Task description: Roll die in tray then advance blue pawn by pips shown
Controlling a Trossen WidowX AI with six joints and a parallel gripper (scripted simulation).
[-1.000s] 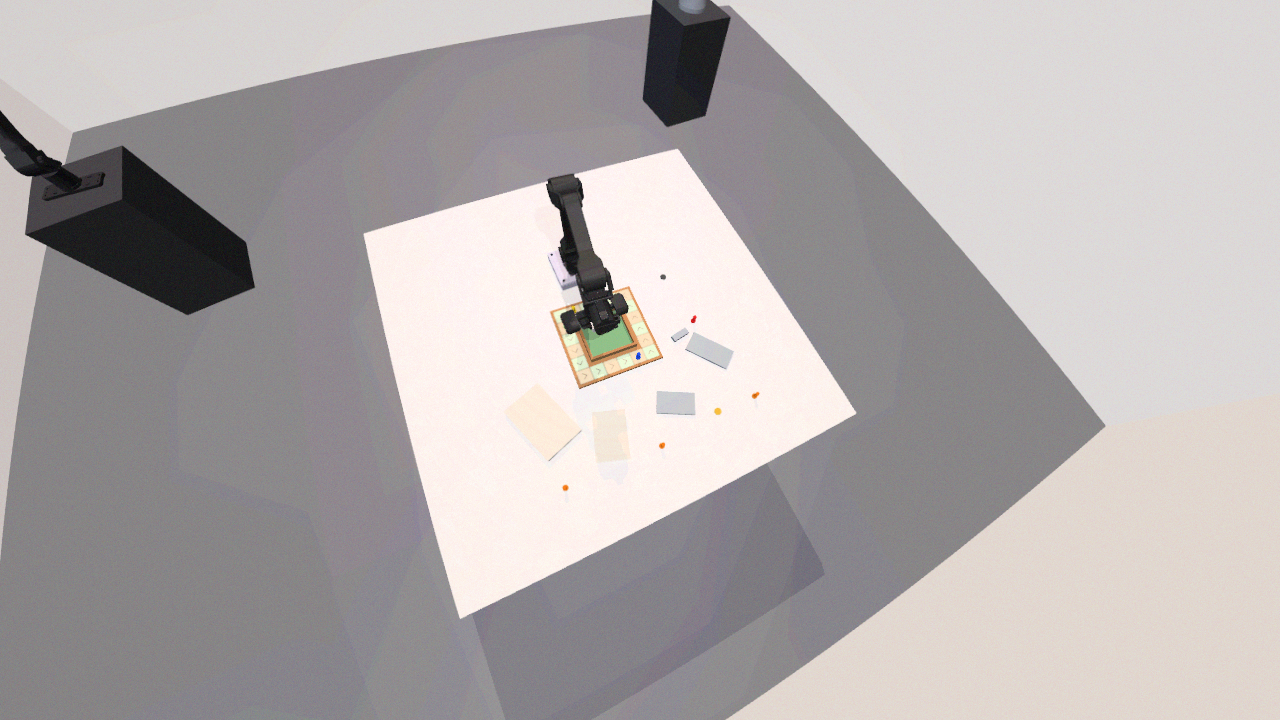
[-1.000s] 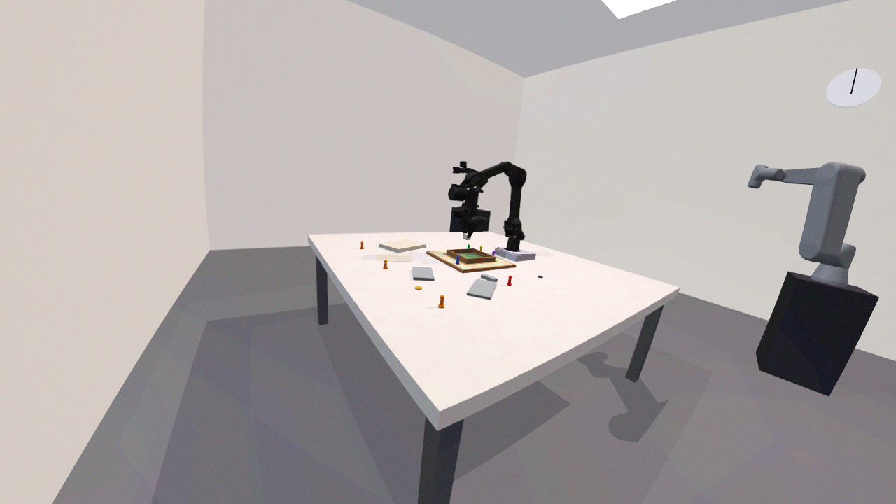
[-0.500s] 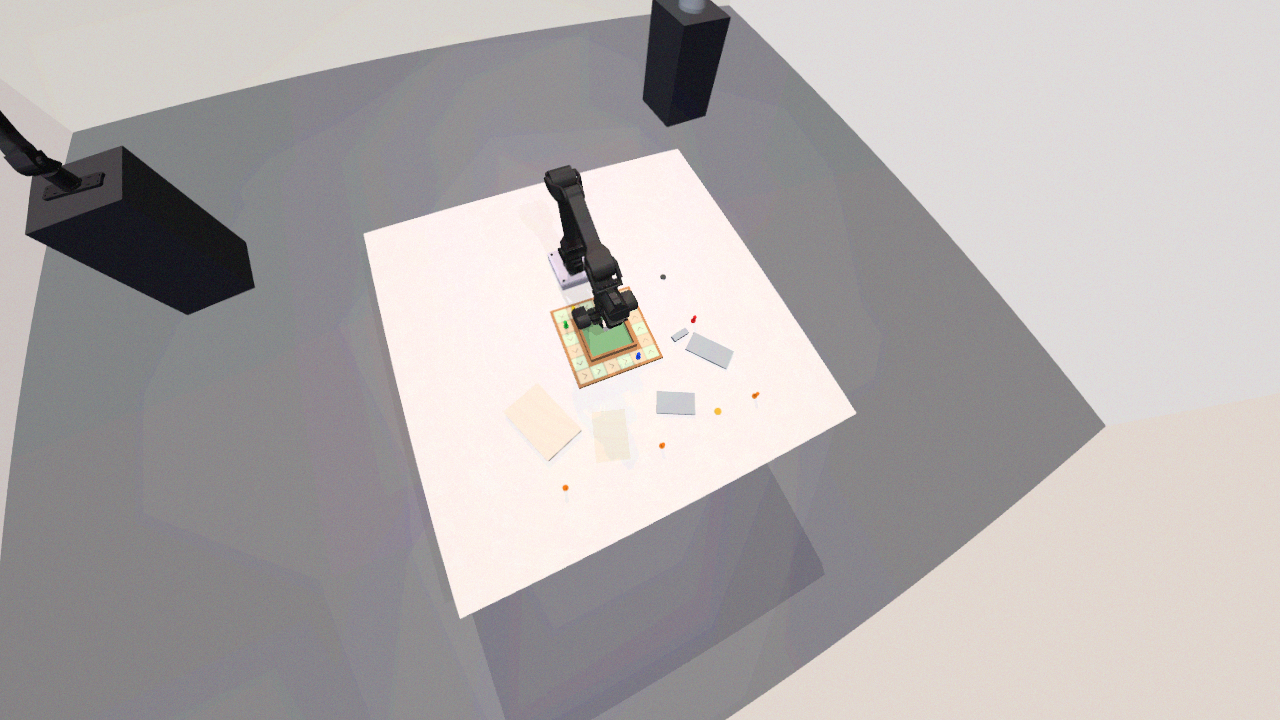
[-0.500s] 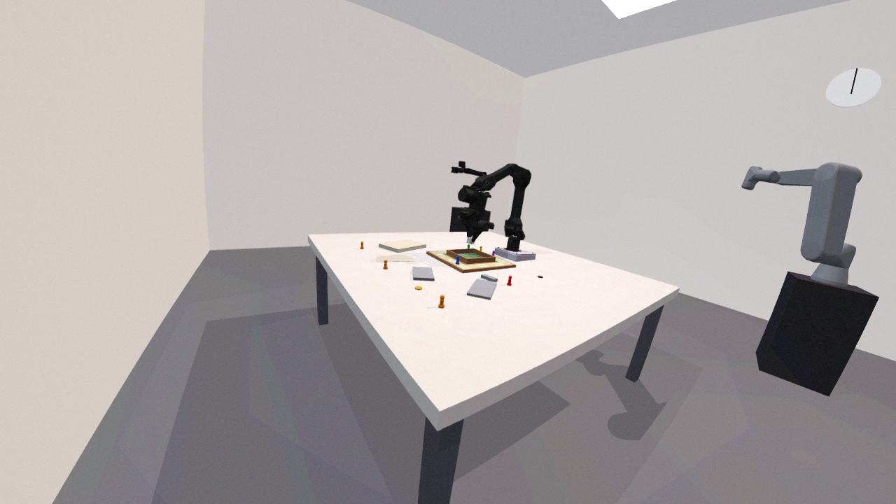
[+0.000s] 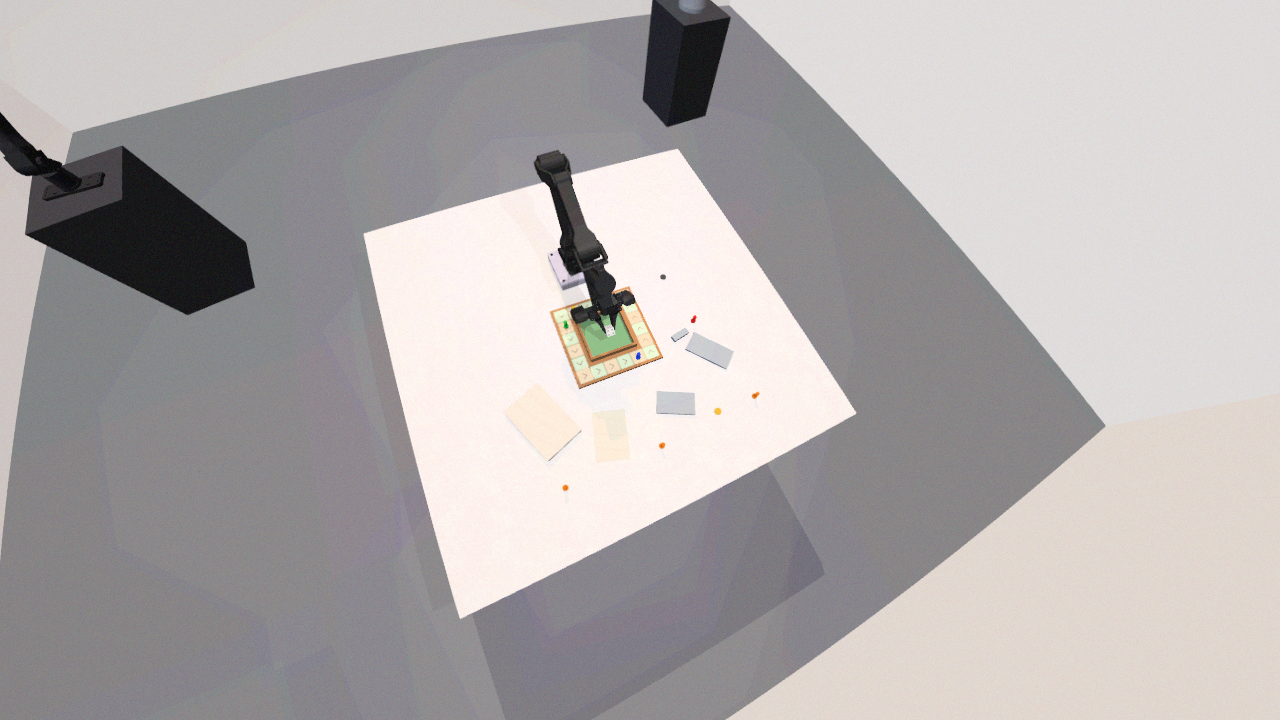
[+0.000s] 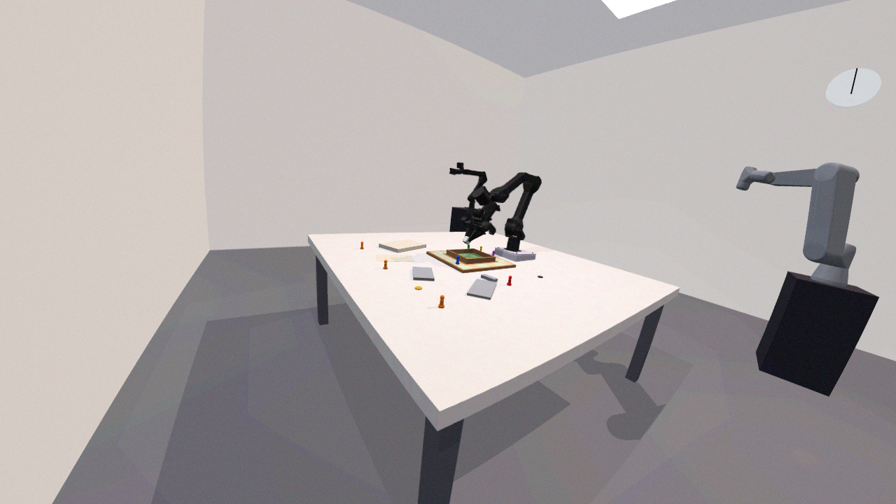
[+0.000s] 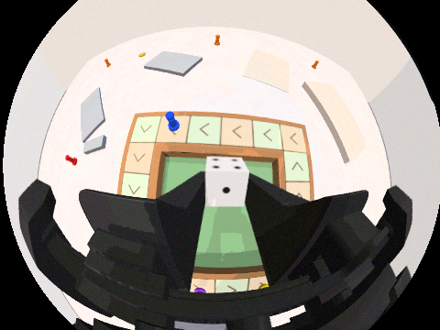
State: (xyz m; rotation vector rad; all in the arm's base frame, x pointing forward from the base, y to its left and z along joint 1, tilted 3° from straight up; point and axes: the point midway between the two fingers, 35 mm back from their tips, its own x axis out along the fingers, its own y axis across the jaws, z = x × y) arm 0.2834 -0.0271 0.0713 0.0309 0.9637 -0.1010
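My gripper tip is now 9 cm short of the blue pawn, 6 cm to the right of it and 6 cm above it. Also, from my gripper tip: purple pawn 14 cm behind, 4 cm to the left, 6 cm below; then white die right at my gripper tip; then green-floored tray 3 cm behind, 8 cm below.
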